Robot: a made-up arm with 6 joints. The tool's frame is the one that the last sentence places.
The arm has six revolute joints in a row. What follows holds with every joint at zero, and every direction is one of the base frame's.
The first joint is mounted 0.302 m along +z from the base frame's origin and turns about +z.
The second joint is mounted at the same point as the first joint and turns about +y.
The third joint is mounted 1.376 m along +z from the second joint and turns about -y.
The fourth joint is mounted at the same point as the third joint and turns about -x.
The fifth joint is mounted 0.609 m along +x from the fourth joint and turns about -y.
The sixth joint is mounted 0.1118 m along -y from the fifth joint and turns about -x.
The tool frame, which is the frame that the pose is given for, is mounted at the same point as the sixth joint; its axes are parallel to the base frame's.
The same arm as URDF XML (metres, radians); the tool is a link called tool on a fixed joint. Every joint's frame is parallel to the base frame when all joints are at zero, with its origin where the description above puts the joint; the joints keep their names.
<robot name="arm">
  <joint name="tool_fixed" type="fixed">
    <parent link="link6"/>
    <child link="tool"/>
    <origin xyz="0 0 0" rpy="0 0 0"/>
  </joint>
  <joint name="joint 6" type="continuous">
    <parent link="link5"/>
    <child link="link6"/>
    <origin xyz="0 -0.1118 0" rpy="0 0 0"/>
    <axis xyz="-1 0 0"/>
  </joint>
  <joint name="joint 5" type="continuous">
    <parent link="link4"/>
    <child link="link5"/>
    <origin xyz="0.609 0 0" rpy="0 0 0"/>
    <axis xyz="0 -1 0"/>
  </joint>
  <joint name="joint 4" type="continuous">
    <parent link="link3"/>
    <child link="link4"/>
    <origin xyz="0 0 0" rpy="0 0 0"/>
    <axis xyz="-1 0 0"/>
  </joint>
  <joint name="joint 3" type="continuous">
    <parent link="link2"/>
    <child link="link3"/>
    <origin xyz="0 0 1.376" rpy="0 0 0"/>
    <axis xyz="0 -1 0"/>
  </joint>
  <joint name="joint 2" type="continuous">
    <parent link="link1"/>
    <child link="link2"/>
    <origin xyz="0 0 0" rpy="0 0 0"/>
    <axis xyz="0 1 0"/>
  </joint>
  <joint name="joint 1" type="continuous">
    <parent link="base"/>
    <child link="link1"/>
    <origin xyz="0 0 0.302" rpy="0 0 0"/>
    <axis xyz="0 0 1"/>
  </joint>
  <link name="base"/>
  <link name="link1"/>
  <link name="link2"/>
  <link name="link3"/>
  <link name="link4"/>
  <link name="link5"/>
  <link name="link6"/>
  <link name="tool"/>
</robot>

